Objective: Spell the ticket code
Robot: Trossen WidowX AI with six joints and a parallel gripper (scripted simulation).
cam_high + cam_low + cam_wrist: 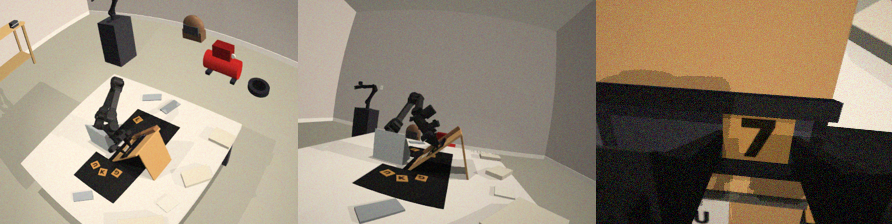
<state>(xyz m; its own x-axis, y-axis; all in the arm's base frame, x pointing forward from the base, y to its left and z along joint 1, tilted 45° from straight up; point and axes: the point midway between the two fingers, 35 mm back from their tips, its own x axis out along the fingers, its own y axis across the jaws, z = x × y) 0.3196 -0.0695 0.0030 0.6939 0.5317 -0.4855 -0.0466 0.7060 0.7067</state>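
Right now the white ticket is 80 mm below my gripper tip, 70 mm behind it and 60 mm to the left of it. From my gripper tip the other things lie so: black mat: 150 mm below, 140 mm behind, 50 mm to the left; 7 tile: right at my gripper tip; g tile: 150 mm below, 120 mm to the right, 40 mm behind.
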